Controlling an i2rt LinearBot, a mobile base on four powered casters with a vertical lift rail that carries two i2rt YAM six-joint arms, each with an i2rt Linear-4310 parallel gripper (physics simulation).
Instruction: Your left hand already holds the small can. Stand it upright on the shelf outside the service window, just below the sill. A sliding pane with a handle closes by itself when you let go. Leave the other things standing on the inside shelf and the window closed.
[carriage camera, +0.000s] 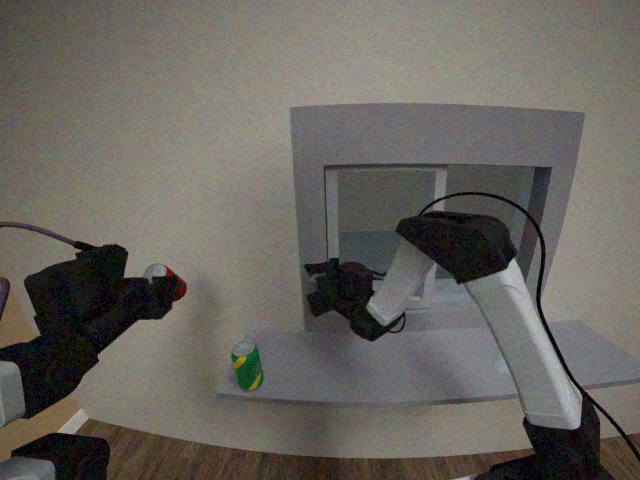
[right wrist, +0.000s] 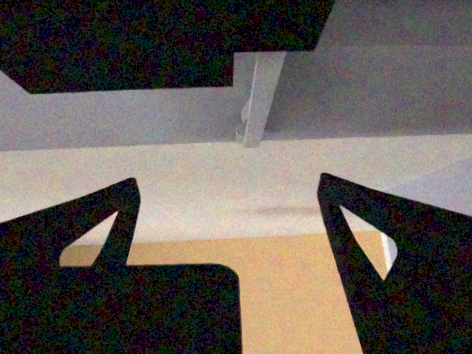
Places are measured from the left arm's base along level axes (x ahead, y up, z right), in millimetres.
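Pixels of known places: left gripper, fingertip midpoint: (carriage camera: 164, 279); right gripper, fingertip midpoint: (carriage camera: 306, 280) (right wrist: 229, 186).
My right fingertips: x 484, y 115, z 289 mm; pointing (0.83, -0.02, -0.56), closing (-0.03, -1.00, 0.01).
Ahead of a thing's pixels: the offset from my right fingertips to its top centre. "*": to the spot under its first point. Level surfaces: height alone.
My left gripper (carriage camera: 163, 290) is shut on a small red can @[* dx -174, dy +79, dz -269 mm] (carriage camera: 178, 289) with a silver top, held tilted in front of the wall, left of the window. My right gripper (carriage camera: 312, 287) (right wrist: 229, 186) is open and empty, in front of the window's lower left corner. The sliding pane (carriage camera: 440, 180) has a pale frame and stands in the left part of the opening. A pale bar @[* dx +17, dy -14, dz +45 mm] (right wrist: 262, 100), perhaps its handle, shows beyond the right fingers in the right wrist view. The shelf beyond the window cannot be made out. The near shelf @[dy -215 mm] (carriage camera: 361, 382) carries a green can @[dx -159, dy -93, dz -159 mm] (carriage camera: 248, 365), upright at its left end.
A clear cup @[dx -197, dy -103, dz +527 mm] (carriage camera: 501, 363) on the near shelf is partly hidden by the right arm (carriage camera: 509, 315), which crosses the window's right half. The grey window surround (carriage camera: 439, 134) stands out around the opening. A black cable loops above the right arm.
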